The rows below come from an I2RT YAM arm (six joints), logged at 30 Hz.
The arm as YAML. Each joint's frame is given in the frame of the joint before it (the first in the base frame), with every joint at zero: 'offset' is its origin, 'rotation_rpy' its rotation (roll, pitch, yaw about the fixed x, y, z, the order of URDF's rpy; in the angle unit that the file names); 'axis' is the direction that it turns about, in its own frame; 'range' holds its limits. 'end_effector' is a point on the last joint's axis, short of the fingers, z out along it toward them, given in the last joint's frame.
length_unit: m
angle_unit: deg
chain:
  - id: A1
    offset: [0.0, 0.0, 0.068]
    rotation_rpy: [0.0, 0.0, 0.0]
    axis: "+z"
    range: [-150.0, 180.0]
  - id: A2
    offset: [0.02, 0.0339, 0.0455]
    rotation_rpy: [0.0, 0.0, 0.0]
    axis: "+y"
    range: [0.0, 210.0]
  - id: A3
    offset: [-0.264, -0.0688, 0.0]
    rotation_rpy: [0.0, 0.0, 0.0]
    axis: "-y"
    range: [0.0, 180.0]
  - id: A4
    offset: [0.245, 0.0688, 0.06]
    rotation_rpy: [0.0, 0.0, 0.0]
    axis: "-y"
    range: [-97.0, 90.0]
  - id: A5
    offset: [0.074, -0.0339, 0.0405]
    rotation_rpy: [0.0, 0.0, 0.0]
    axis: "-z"
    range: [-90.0, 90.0]
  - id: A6
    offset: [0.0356, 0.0, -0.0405]
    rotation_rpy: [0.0, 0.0, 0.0]
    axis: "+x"
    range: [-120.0, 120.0]
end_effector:
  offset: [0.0, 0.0, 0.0]
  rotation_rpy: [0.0, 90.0, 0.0]
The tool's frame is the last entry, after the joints.
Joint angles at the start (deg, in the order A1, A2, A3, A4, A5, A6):
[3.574, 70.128, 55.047, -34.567, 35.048, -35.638]
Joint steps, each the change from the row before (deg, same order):
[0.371, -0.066, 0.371, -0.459, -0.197, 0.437]
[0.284, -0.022, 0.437, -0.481, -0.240, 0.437]
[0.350, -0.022, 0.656, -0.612, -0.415, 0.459]
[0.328, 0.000, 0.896, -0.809, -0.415, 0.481]
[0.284, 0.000, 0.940, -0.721, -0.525, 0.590]
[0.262, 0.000, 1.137, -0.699, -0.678, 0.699]
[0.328, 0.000, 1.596, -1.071, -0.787, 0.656]
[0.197, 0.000, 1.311, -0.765, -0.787, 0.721]
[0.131, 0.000, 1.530, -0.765, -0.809, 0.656]
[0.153, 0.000, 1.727, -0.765, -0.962, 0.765]
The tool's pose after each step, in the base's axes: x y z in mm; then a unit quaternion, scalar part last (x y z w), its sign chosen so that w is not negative. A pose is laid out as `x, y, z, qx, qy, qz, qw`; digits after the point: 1 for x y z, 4 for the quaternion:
249.8, -3.2, 279.1, -0.2028, 0.8785, -0.3593, 0.2410
249.8, -1.8, 281.0, -0.2025, 0.8791, -0.3560, 0.2438
249.8, -0.1, 283.9, -0.2029, 0.8797, -0.3513, 0.2480
250.0, 1.6, 287.9, -0.2029, 0.8803, -0.3466, 0.2523
250.2, 3.1, 292.1, -0.2017, 0.8811, -0.3410, 0.2581
250.7, 4.7, 297.5, -0.1994, 0.8819, -0.3342, 0.2662
251.0, 6.6, 304.9, -0.1980, 0.8823, -0.3266, 0.2752
251.3, 7.9, 311.1, -0.1951, 0.8829, -0.3190, 0.2841
251.6, 8.9, 318.6, -0.1917, 0.8829, -0.3116, 0.2943
251.9, 10.2, 327.1, -0.1876, 0.8827, -0.3028, 0.3066

